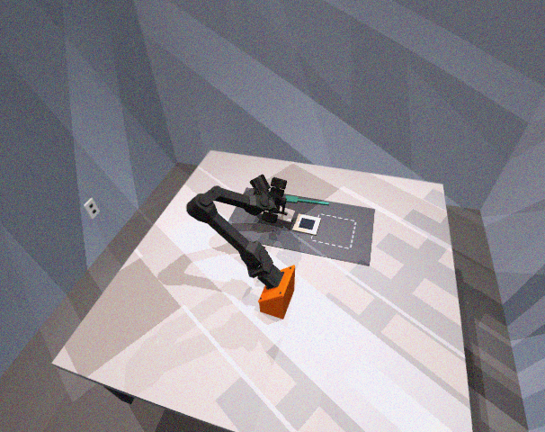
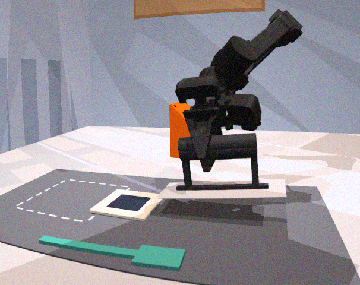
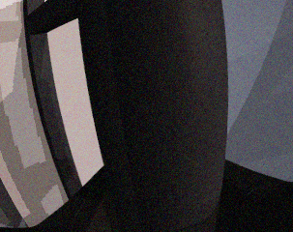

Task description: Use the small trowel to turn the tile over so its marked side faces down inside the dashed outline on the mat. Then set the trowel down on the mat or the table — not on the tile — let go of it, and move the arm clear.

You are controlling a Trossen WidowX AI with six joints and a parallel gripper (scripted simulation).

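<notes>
Right now the grey mat is 10 mm behind my gripper tip, 110 mm to the right of it and 110 mm below it. Also, from my gripper tip: trowel 20 mm behind, 10 mm below; then green paddle 130 mm ahead, 70 mm to the right, 90 mm below; then tile 10 mm behind, 140 mm to the right, 90 mm below.
</notes>
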